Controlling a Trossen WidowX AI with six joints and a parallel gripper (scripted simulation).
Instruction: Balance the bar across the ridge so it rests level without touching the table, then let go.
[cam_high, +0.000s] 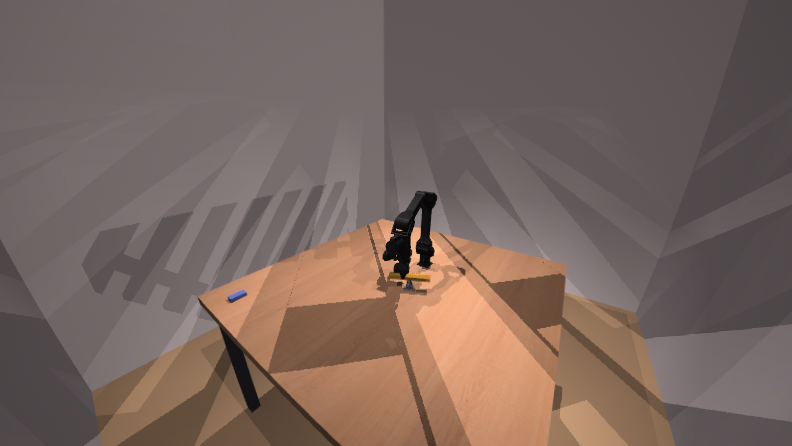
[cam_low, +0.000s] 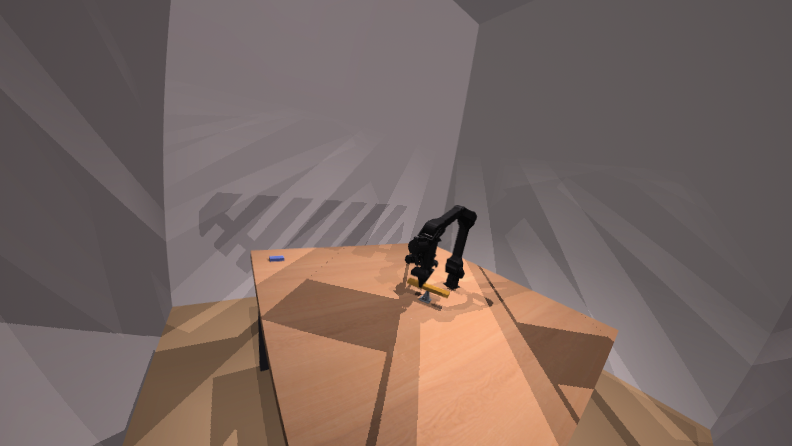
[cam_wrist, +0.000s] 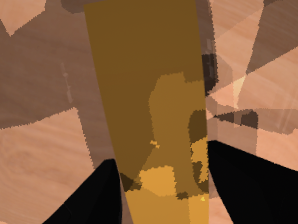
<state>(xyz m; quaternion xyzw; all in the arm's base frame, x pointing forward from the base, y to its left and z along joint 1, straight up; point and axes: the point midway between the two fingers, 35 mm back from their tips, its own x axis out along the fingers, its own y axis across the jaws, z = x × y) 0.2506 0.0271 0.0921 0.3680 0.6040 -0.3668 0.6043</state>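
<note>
My gripper tip is 30 mm to the right of the yellow bar and 10 mm past it. From my gripper tip the other things lie so: small blue block: 530 mm to the right, 490 mm ahead, 50 mm below.
</note>
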